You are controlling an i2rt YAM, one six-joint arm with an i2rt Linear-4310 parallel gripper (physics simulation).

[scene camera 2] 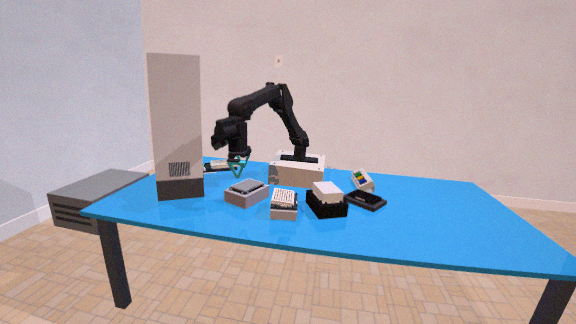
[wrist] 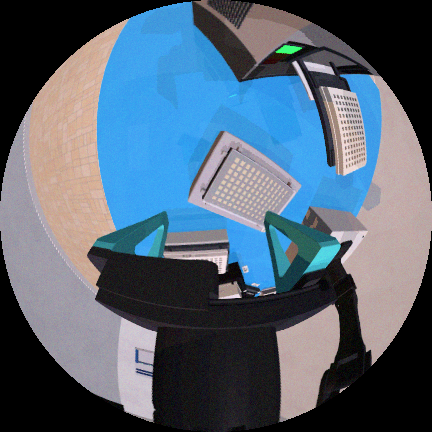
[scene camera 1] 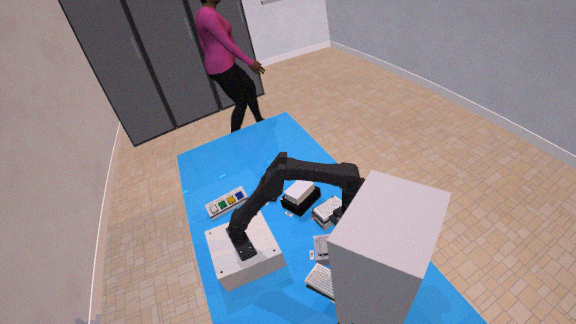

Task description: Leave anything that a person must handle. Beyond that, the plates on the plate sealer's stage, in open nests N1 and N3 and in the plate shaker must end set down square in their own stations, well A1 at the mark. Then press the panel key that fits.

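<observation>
My gripper [scene camera 2: 237,172] [wrist: 215,216] is open and empty, above the table; its fingers are hidden in scene view 1. A pale plate [scene camera 1: 318,278] [scene camera 2: 219,164] [wrist: 350,132] lies on the dark stage out of the tall sealer [scene camera 1: 392,220] [scene camera 2: 175,115] [wrist: 227,42]. A plate with pale wells [scene camera 1: 322,244] [scene camera 2: 247,186] [wrist: 252,187] lies in a grey station, ahead of the fingers. A white plate [scene camera 1: 328,208] [scene camera 2: 283,196] [wrist: 215,260] lies on a light station. A white block-like item [scene camera 1: 300,191] [scene camera 2: 327,191] sits on a black station. Nest labels and A1 marks are unreadable.
The key panel [scene camera 1: 226,202] [scene camera 2: 362,180] has white, green, yellow and blue keys. A low black device [scene camera 2: 366,198] lies beside the black station. The arm's white base box [scene camera 1: 245,255] [scene camera 2: 297,172] [wrist: 345,225] stands behind the stations. A person [scene camera 1: 220,45] stands beyond the table's far end.
</observation>
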